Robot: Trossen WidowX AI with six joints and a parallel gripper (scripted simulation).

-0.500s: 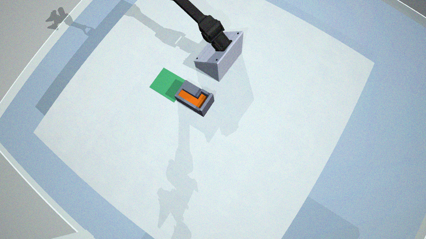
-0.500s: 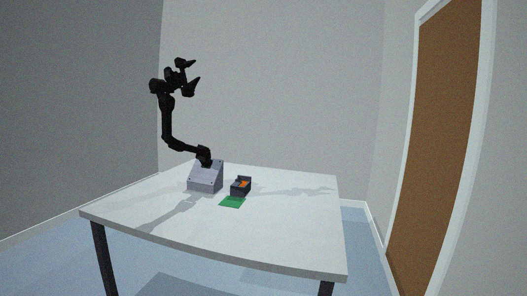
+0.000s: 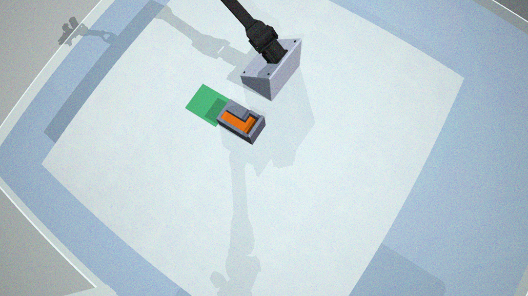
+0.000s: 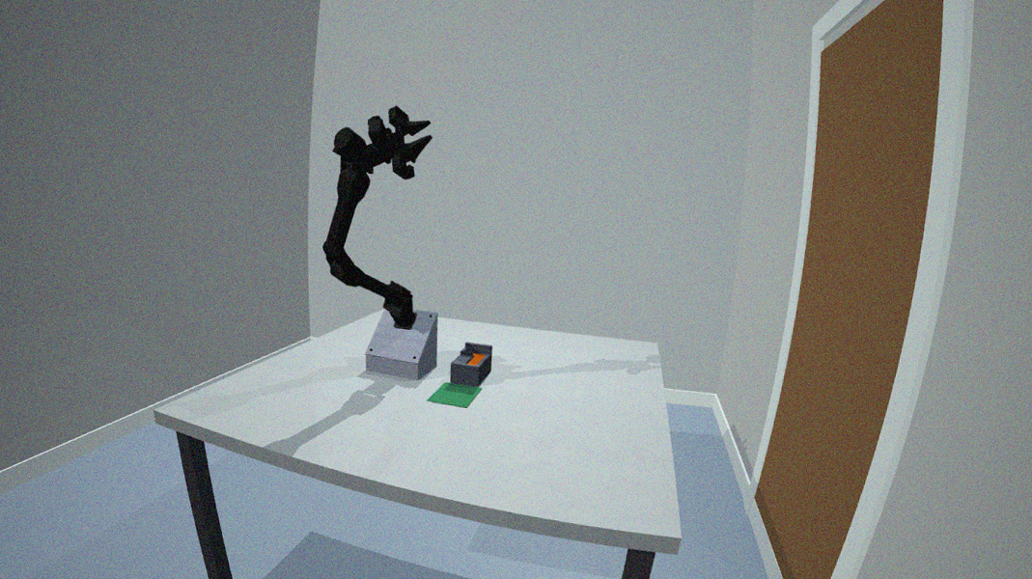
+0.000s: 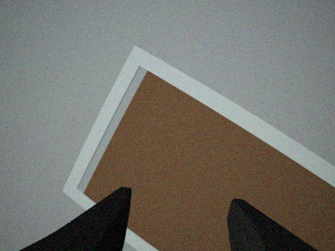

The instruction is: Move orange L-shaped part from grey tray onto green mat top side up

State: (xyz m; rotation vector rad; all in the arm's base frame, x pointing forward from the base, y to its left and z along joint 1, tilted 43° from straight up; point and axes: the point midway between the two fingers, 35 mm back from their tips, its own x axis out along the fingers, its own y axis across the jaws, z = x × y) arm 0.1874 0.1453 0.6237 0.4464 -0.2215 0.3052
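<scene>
Right now my gripper tip is 680 mm above the orange L-shaped part, 330 mm to the right of it and 20 mm short of it. Also, from my gripper tip: green mat 740 mm below, 170 mm to the left, 20 mm ahead.
</scene>
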